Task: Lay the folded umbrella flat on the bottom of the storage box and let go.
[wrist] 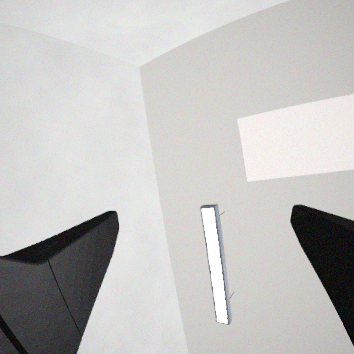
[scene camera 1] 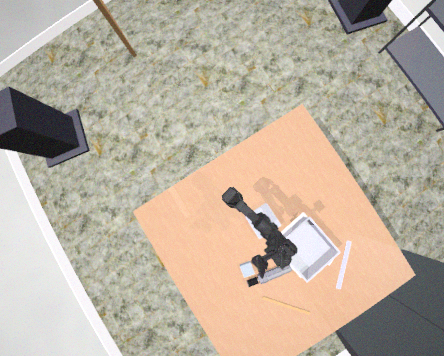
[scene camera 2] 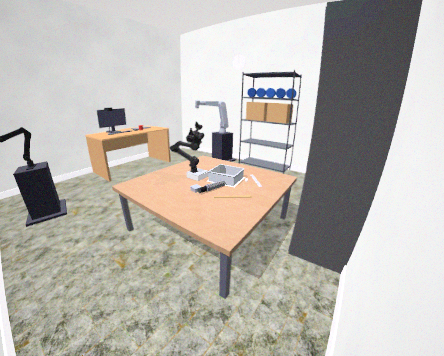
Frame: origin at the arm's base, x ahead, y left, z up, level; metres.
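Seen in the pictures: gripper, fingertip midpoint: (wrist: 206,217) (scene camera 1: 271,273) (scene camera 2: 193,124); arm's base, origin of the base link: (scene camera 2: 194,171).
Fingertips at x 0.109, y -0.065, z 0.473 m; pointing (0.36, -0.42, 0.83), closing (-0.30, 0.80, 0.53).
Note:
Pixels of each thing's top centre, then the offset from my fingertips to it.
- folded umbrella, middle of its top: (scene camera 1: 270,277) (scene camera 2: 212,183) 0.233 m ahead, 0.009 m left, 0.470 m down
- white-grey storage box, middle of its top: (scene camera 1: 308,249) (scene camera 2: 226,169) 0.146 m ahead, 0.265 m left, 0.432 m down
- small pale blue block, middle of its top: (scene camera 1: 247,270) (scene camera 2: 196,186) 0.156 m ahead, 0.102 m right, 0.493 m down
- white strip, middle of its top: (scene camera 1: 343,265) (scene camera 2: 255,180) 0.353 m ahead, 0.462 m left, 0.527 m down
- thin yellowish stick, middle of its top: (scene camera 1: 286,306) (scene camera 2: 233,196) 0.452 m ahead, 0.042 m left, 0.517 m down
The folded umbrella (scene camera 1: 275,274) (scene camera 2: 216,186), grey with a black handle, lies on the table beside the white-grey storage box (scene camera 1: 323,265) (scene camera 2: 219,177). Its far end is close to the box wall; whether they touch is unclear. The box is open at the top, and its pale bottom shows in scene camera 1. My gripper (scene camera 2: 199,125) (wrist: 206,217) is raised high above the table, fingers pointing upward, wide open and empty. The umbrella and box do not show in the wrist view. The arm hides part of the box's edge in scene camera 1.
A small pale blue block (scene camera 1: 247,270) (scene camera 2: 195,188) sits beside the umbrella's handle. A white strip (scene camera 1: 344,265) (scene camera 2: 255,180) lies on the box's other side. A thin yellowish stick (scene camera 1: 286,304) (scene camera 2: 232,197) lies nearer the table's front. The arm's base stands beside the box.

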